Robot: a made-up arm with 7 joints.
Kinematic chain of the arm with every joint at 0, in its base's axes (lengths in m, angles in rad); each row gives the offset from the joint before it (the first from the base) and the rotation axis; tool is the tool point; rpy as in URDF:
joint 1: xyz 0 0 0.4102 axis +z
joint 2: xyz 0 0 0 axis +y
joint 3: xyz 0 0 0.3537 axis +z
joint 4: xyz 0.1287 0 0 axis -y
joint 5: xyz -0.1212 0 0.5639 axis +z
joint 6: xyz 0 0 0 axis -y
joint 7: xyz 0.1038 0 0 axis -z
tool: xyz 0 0 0 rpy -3.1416 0 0
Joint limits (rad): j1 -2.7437..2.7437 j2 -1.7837..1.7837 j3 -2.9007..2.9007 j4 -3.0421..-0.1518 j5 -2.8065..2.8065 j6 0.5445..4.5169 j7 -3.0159..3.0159
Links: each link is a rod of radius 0.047 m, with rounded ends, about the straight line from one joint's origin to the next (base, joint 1, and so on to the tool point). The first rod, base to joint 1, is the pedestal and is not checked.
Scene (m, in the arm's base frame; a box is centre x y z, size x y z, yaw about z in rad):
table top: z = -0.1
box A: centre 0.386 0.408 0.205 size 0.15 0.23 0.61 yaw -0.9
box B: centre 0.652 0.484 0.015 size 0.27 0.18 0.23 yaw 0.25
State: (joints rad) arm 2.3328 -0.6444 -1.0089 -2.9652 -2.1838 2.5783 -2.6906
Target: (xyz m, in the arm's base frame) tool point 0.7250 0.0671 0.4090
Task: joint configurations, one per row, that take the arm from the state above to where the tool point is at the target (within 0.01 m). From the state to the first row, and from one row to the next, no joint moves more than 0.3 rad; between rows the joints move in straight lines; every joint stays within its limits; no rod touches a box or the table.
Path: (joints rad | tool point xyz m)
1: 2.1233 -0.9292 -0.9137 -2.9844 -1.9966 2.7325 -2.4701 | -0.0172 0.3860 0.4757
2: 1.9137 -1.2140 -0.8184 -3.0036 -1.8094 2.8867 -2.2497 | 0.0464 0.3369 0.5973
3: 1.7042 -1.4989 -0.7232 -3.0229 -1.6222 3.0409 -2.0292 | 0.0981 0.2392 0.6968
4: 1.4946 -1.7837 -0.6280 -3.0421 -1.4351 3.1951 -1.8088 | 0.1127 0.1087 0.7611
5: 1.5827 -1.5274 -0.9178 -2.8120 -1.6060 2.9703 -2.0292 | 0.2759 0.1765 0.7444
6: 1.6707 -1.2711 -1.2077 -2.5819 -1.7769 2.7456 -2.2497 | 0.4468 0.2272 0.6449
7: 1.7587 -1.0149 -1.4975 -2.3517 -1.9479 2.5208 -2.4701 | 0.6013 0.2002 0.5048
8: 1.8468 -0.7586 -1.7874 -2.1216 -2.1188 2.2960 -2.6906 | 0.7250 0.0671 0.4090

